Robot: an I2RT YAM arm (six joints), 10 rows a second.
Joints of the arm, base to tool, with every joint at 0 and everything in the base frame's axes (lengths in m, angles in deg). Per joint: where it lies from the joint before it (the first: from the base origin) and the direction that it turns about. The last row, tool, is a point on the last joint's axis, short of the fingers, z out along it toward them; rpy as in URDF.
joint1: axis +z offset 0 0 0.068
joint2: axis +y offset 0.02 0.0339 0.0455
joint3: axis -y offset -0.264 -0.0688 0
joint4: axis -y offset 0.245 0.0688 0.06
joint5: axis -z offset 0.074 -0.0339 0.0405
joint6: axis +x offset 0.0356 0 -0.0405
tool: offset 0 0 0 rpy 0 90 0
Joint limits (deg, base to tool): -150..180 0..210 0..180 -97..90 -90..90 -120..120
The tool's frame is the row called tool.
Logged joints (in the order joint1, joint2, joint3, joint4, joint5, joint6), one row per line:
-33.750, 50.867, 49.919, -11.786, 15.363, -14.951
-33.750, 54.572, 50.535, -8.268, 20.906, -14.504
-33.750, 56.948, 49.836, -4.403, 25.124, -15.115
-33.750, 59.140, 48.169, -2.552, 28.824, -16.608
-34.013, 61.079, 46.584, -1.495, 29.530, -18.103
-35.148, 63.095, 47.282, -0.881, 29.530, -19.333
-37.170, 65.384, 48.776, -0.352, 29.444, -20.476
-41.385, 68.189, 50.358, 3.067, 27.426, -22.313
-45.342, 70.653, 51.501, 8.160, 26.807, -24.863
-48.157, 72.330, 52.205, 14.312, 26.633, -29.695
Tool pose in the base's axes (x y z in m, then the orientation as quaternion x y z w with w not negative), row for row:
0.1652, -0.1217, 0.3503, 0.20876, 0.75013, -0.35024, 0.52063
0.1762, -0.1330, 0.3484, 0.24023, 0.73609, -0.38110, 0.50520
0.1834, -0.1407, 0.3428, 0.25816, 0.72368, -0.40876, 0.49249
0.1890, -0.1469, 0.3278, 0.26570, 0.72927, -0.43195, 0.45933
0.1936, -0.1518, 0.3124, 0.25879, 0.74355, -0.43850, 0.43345
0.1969, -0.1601, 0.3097, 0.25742, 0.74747, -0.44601, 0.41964
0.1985, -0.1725, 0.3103, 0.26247, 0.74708, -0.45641, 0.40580
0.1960, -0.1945, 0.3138, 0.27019, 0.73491, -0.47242, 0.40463
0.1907, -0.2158, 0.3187, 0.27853, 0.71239, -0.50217, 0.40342
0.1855, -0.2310, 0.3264, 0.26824, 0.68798, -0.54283, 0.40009
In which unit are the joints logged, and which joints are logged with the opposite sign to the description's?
The joints are logged in degrees. Opposite sign: none.
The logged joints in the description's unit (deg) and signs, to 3 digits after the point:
-33.750, 50.867, 49.919, -11.786, 15.363, -14.951
-33.750, 54.572, 50.535, -8.268, 20.906, -14.504
-33.750, 56.948, 49.836, -4.403, 25.124, -15.115
-33.750, 59.140, 48.169, -2.552, 28.824, -16.608
-34.013, 61.079, 46.584, -1.495, 29.530, -18.103
-35.148, 63.095, 47.282, -0.881, 29.530, -19.333
-37.170, 65.384, 48.776, -0.352, 29.444, -20.476
-41.385, 68.189, 50.358, 3.067, 27.426, -22.313
-45.342, 70.653, 51.501, 8.160, 26.807, -24.863
-48.157, 72.330, 52.205, 14.312, 26.633, -29.695

